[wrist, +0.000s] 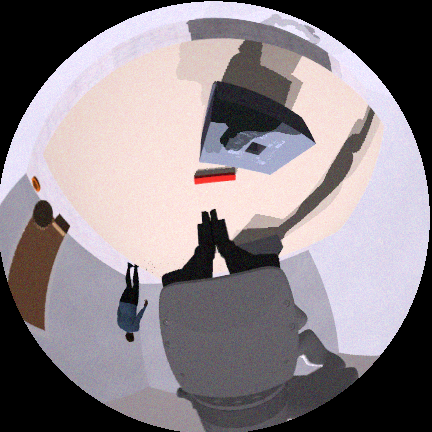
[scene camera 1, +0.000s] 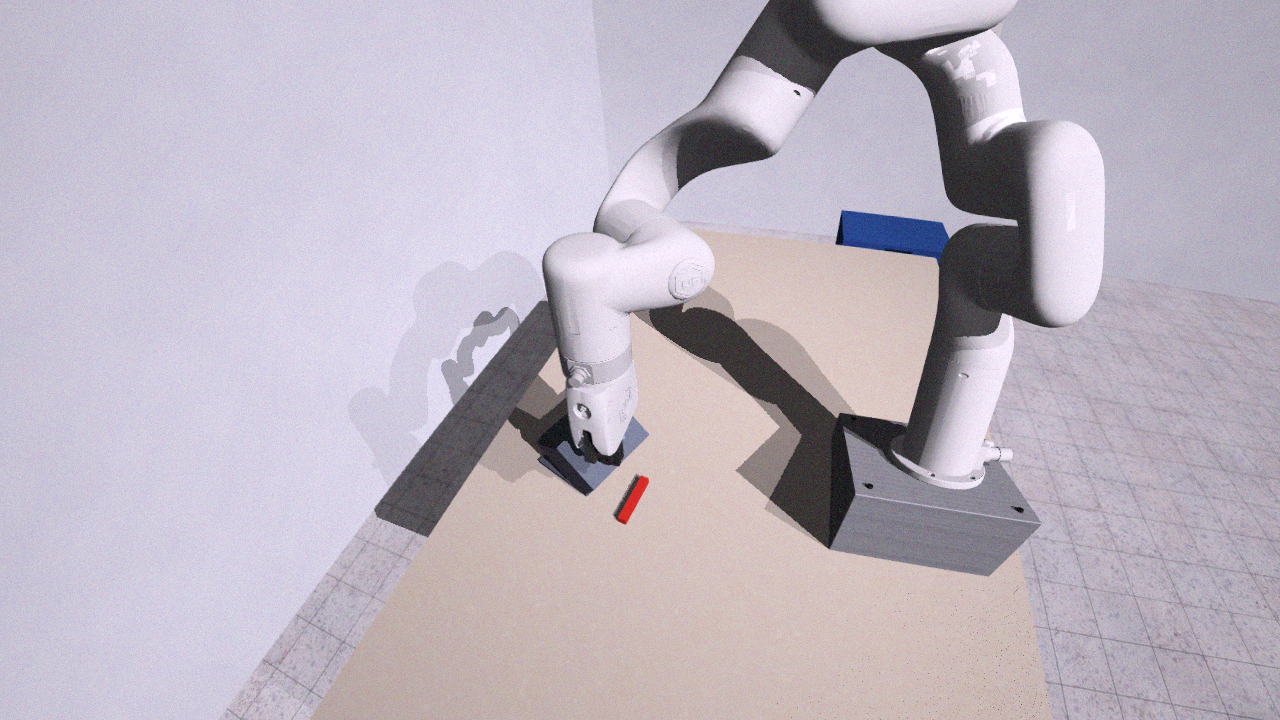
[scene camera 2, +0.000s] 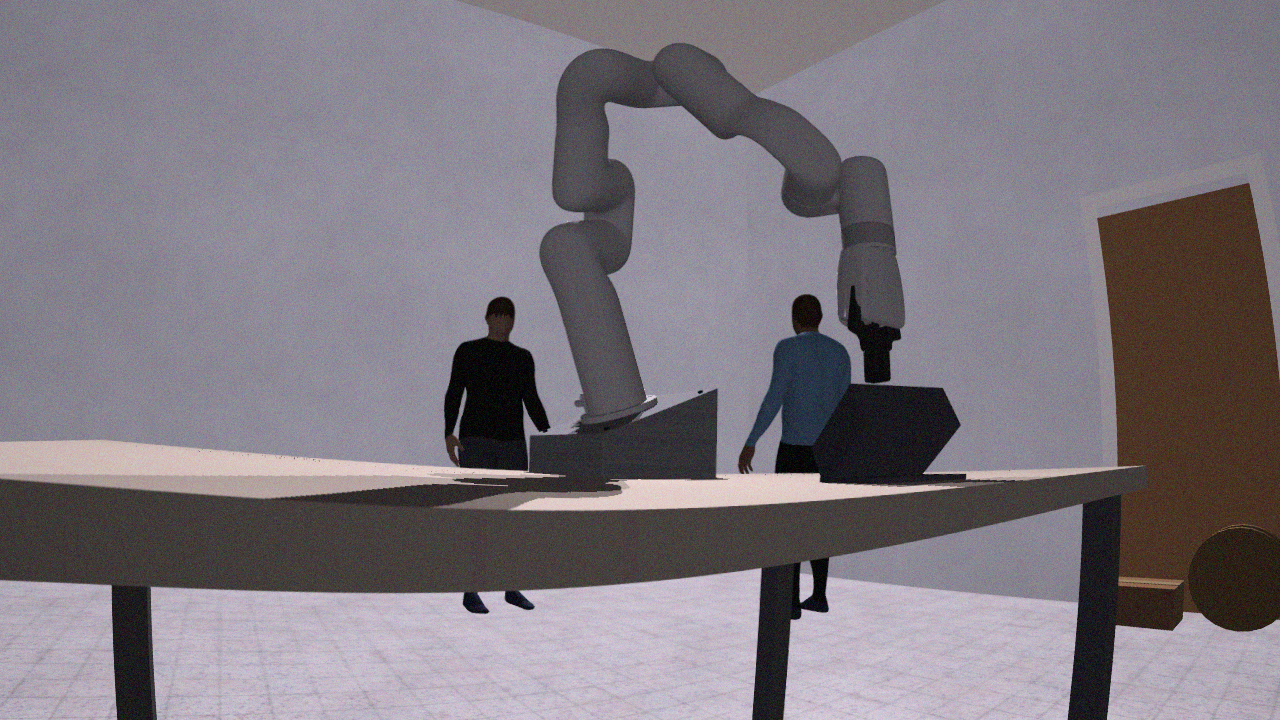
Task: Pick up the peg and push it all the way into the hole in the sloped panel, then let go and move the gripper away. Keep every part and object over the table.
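Frame: origin at the arm's base, x back, y right, z up, level; centimetres.
Where they show: gripper, between the fingertips: (wrist: pixel 210 217) (scene camera 1: pixel 610 459) (scene camera 2: pixel 877 381); arm's base, origin of its link: (scene camera 1: pixel 934 462) (scene camera 2: pixel 619 412).
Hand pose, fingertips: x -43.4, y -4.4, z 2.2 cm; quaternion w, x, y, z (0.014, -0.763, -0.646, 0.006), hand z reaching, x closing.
Note:
Each offset is from my fingertips to the centre of the thing. "spot": to the spot under its first point.
The red peg @(dx +1.9, dy +1.6, dz -11.8 cm) (scene camera 1: pixel 631 499) (wrist: pixel 215 178) lies flat on the table, close beside the sloped panel. The blue-grey sloped panel @(dx -5.9, dy +9.3, dz -7.4 cm) (scene camera 1: pixel 632 440) (scene camera 2: pixel 886 431) (wrist: pixel 285 154) stands on the table; its square hole @(spot: dx -3.6, dy +8.8, dz -6.2 cm) (wrist: pixel 256 148) shows in the wrist view and is hidden behind the gripper in scene camera 1. My gripper (scene camera 1: pixel 610 460) (scene camera 2: pixel 877 379) (wrist: pixel 210 217) is shut with nothing between its fingertips. It points down above the panel's top in scene camera 2, and its tips are apart from the peg in the wrist view. The peg does not show in scene camera 2.
The robot's grey base block (scene camera 1: pixel 930 528) (scene camera 2: pixel 662 443) stands on the table (scene camera 1: pixel 716 617) (scene camera 2: pixel 358 546). A blue box (scene camera 1: pixel 893 231) is at the far end. A wall runs beyond the table's left side in scene camera 1. Two people (scene camera 2: pixel 494 394) (scene camera 2: pixel 810 385) stand behind the table.

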